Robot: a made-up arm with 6 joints.
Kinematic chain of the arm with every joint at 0, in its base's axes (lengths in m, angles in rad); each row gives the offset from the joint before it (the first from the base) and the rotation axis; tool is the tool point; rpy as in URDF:
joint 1: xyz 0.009 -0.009 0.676 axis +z
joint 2: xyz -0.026 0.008 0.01 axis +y
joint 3: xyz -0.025 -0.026 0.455 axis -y
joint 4: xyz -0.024 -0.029 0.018 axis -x
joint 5: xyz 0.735 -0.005 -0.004 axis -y
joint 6: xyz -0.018 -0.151 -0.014 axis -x
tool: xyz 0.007 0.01 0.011 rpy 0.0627 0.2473 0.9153
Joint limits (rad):
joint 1: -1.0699..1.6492
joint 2: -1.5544..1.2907
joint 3: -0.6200..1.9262
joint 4: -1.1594..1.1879
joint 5: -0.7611..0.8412
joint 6: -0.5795..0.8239
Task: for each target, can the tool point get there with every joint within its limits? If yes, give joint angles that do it. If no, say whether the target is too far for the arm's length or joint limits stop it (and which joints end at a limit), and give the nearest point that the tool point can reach.
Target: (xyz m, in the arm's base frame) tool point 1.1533 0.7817 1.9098
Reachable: no: too far | nearest point 0.7283 0.4880 1.4637 | short by 0.683 m
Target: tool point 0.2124 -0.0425 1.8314
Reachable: yes | joints 0.9691 0.0087 1.2901 0.3732 -0.0900 -0.1895
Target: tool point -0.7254 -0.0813 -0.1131
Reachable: no: joint limits stop it (at a limit: joint 2, joint 3, joint 4, joint 6) | nearest point -1.0812 -0.1163 0.2818 | short by 0.533 m
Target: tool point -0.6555 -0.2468 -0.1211
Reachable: no: joint limits stop it (at a limit: joint 2, joint 3, joint 4, joint 6) | nearest point -1.0222 -0.3780 0.2820 | short by 0.560 m
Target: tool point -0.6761 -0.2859 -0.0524
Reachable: no: joint limits stop it (at a limit: joint 2, joint 3, joint 4, joint 6) | nearest point -1.0062 -0.4193 0.2823 | short by 0.489 m
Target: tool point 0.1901 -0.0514 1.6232
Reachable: yes | joints 1.2116 -0.6962 0.3681 -0.1820 0.3537 0.3934
